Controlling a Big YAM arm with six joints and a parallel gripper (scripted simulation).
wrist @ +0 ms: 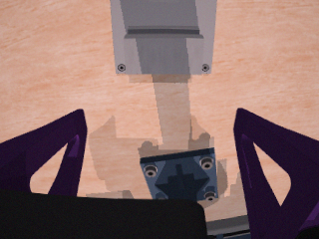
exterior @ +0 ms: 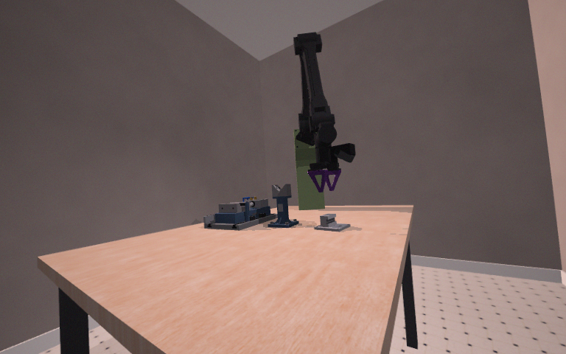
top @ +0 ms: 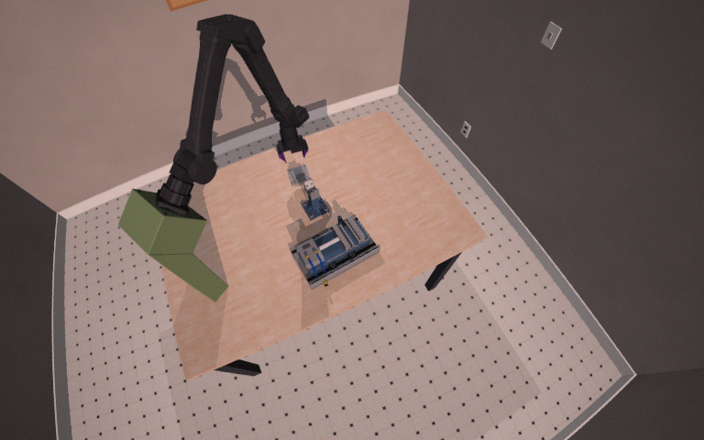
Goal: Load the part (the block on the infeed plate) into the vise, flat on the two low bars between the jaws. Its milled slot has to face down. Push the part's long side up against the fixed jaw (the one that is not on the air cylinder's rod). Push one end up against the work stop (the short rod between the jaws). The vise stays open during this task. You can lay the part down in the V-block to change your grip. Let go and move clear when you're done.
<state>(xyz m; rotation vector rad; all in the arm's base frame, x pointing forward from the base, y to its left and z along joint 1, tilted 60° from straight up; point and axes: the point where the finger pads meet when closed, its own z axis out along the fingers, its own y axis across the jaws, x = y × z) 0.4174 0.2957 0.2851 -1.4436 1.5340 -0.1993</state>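
The part lies 1 cm to the left of my hand and 11 cm below it. The rest, counted from my hand: infeed plate: 1 cm to the left, 13 cm below; work stop rod: 19 cm ahead, 30 cm to the right, 4 cm below; moving jaw: 18 cm ahead, 36 cm to the right, 6 cm below.
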